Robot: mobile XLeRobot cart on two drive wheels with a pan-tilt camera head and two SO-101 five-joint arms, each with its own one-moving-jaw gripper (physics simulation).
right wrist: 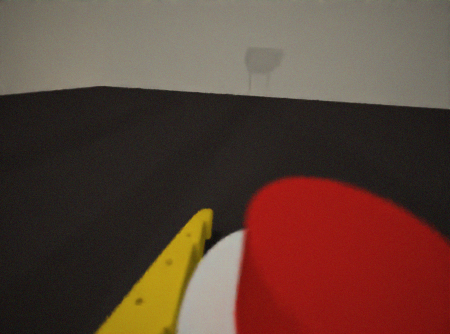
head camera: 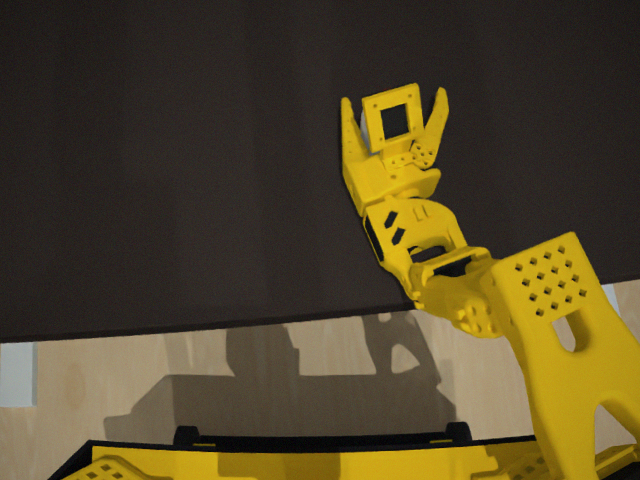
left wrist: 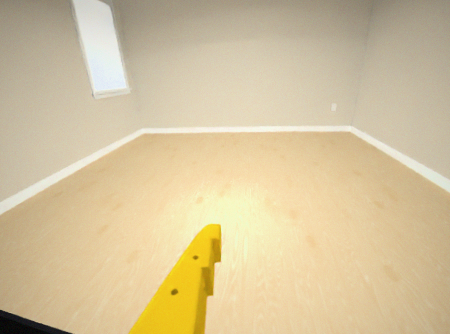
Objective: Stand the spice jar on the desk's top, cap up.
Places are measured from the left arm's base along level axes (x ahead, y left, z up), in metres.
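Pixels of known places: left hand, tool point: (left wrist: 220, 237); right hand, tool point: (right wrist: 211, 220) (head camera: 348, 102).
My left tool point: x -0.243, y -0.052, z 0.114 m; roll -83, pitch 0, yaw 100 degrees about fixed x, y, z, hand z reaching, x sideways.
Observation:
Ahead of a thing's pixels: the offset from my left tool point to its top centre. Level surfaces: height alone.
The spice jar @[dx +0.558, dy -0.159, dz -0.099 m] (head camera: 363, 128) (right wrist: 212, 295) is mostly hidden under the right wrist's camera mount in the head view, where a whitish sliver shows. In the right wrist view its red cap @[dx +0.558, dy -0.159, dz -0.099 m] (right wrist: 340, 260) fills the lower right, with its end towards the camera, and the jar appears to lean towards the gripper; its base and exact tilt are hidden. My right gripper (head camera: 393, 96) (right wrist: 209, 222) is open around the jar, its jaws spread in a V over the dark desk @[dz -0.169 m] (head camera: 155, 155) (right wrist: 100, 155). My left gripper (left wrist: 215, 237) is fully open, one notched jaw showing, away from the desk.
The desk's near edge (head camera: 222, 327) runs across the head view, with wooden floor @[dz -0.889 m] (head camera: 77, 392) between it and the cart (head camera: 279, 462). A pale block (head camera: 18, 372) shows below the desk edge at left. The left wrist view faces floor, walls and a window (left wrist: 102, 47).

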